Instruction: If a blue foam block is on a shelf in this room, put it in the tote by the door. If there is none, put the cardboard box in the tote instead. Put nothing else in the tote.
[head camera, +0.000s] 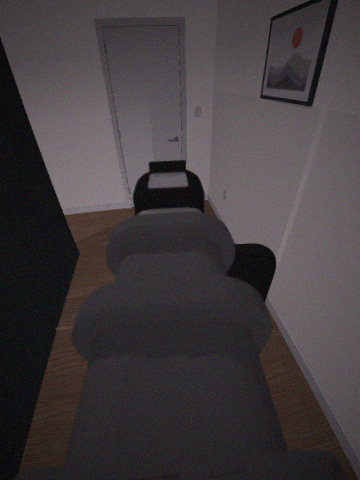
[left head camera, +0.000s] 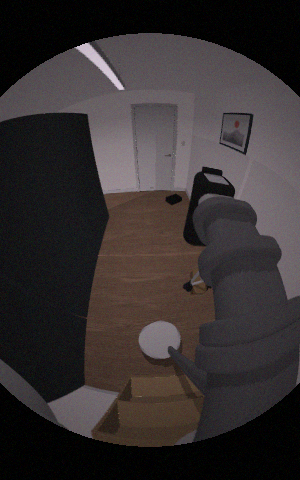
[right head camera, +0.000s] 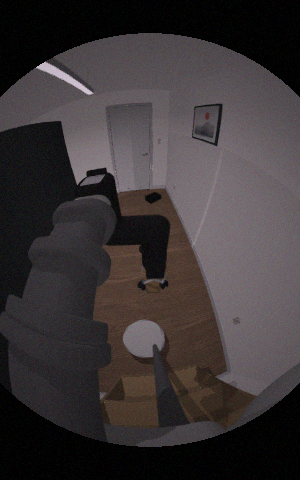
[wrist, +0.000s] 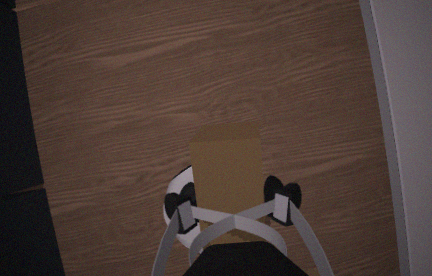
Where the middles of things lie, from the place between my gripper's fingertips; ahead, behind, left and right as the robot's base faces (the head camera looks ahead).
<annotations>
My hand is 20 mm below the brown cardboard box (wrist: 226, 159) and 20 mm short of it.
</annotations>
